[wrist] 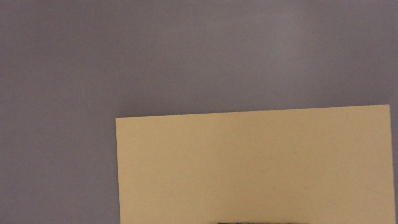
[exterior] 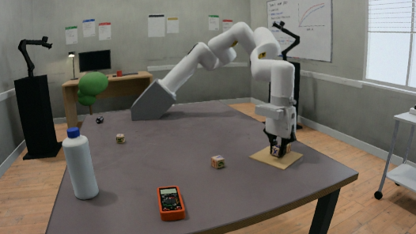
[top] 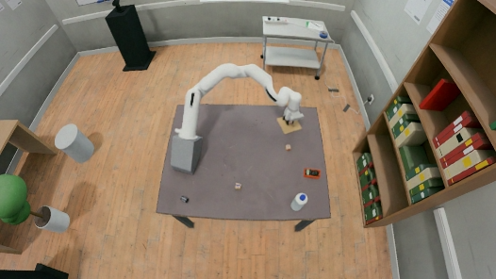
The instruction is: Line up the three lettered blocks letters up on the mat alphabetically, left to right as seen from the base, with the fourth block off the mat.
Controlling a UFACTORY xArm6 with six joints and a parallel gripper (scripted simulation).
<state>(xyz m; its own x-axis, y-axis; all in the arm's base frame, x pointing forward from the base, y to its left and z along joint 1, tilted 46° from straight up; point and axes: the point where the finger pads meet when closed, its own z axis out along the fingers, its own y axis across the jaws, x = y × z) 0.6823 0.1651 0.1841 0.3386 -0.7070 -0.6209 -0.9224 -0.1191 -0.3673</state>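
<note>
The tan mat lies 3 cm below my hand. From my hand the other things lie so: black object: 67 cm behind, 62 cm to the right, 2 cm below; white bottle: 4 cm ahead, 61 cm to the right, 6 cm above.
</note>
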